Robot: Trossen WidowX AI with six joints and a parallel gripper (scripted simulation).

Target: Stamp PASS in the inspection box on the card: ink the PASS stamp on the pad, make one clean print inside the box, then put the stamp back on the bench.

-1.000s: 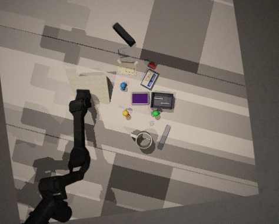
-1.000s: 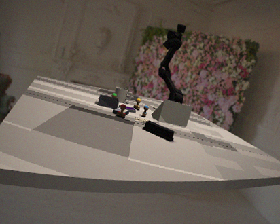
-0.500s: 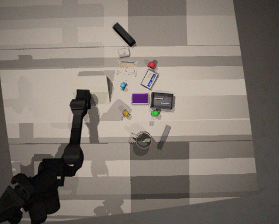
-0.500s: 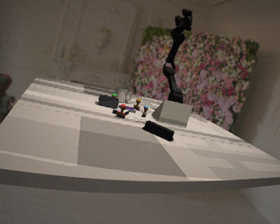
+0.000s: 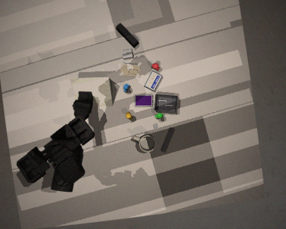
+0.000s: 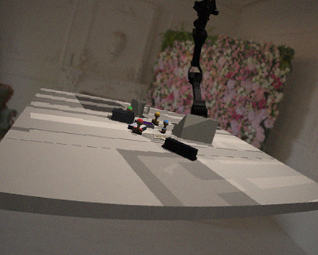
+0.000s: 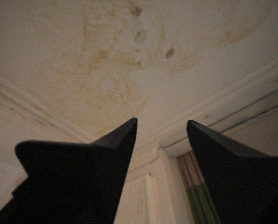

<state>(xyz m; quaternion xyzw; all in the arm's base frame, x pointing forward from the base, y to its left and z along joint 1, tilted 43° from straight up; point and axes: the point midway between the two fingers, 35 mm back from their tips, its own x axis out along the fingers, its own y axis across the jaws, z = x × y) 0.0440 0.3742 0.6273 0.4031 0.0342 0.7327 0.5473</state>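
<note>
The green-knobbed stamp lies 77 cm below my gripper tip, 29 cm ahead of it and 7 cm to the left of it. Also, from my gripper tip: blue-knobbed stamp 77 cm below, 20 cm to the left, 12 cm ahead; yellow stamp 77 cm below, 13 cm ahead, 6 cm to the left; mug 76 cm below, 22 cm ahead, 7 cm to the right.
</note>
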